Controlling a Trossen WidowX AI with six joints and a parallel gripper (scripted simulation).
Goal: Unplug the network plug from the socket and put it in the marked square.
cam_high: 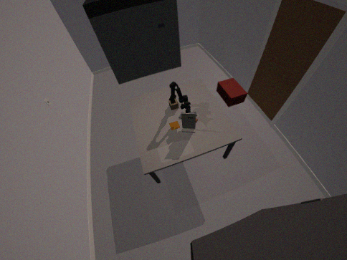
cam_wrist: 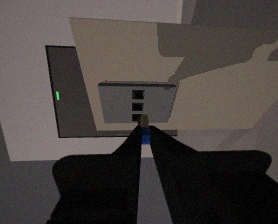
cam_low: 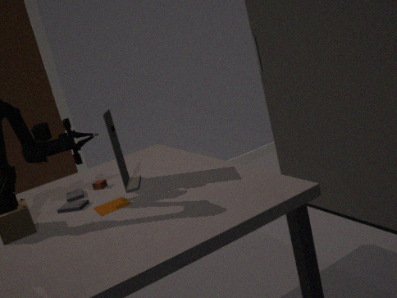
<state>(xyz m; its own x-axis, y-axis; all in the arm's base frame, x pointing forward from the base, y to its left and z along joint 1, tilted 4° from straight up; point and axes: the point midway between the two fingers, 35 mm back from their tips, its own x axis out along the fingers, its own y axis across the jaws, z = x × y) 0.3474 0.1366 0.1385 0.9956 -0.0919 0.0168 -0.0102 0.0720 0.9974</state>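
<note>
Right now the orange marked square is 4 cm behind my gripper tip, 20 cm to the right of it and 25 cm below it. Round my gripper tip: network plug right at my gripper tip; grey upright panel 8 cm ahead, 2 cm to the right, 10 cm below.
</note>
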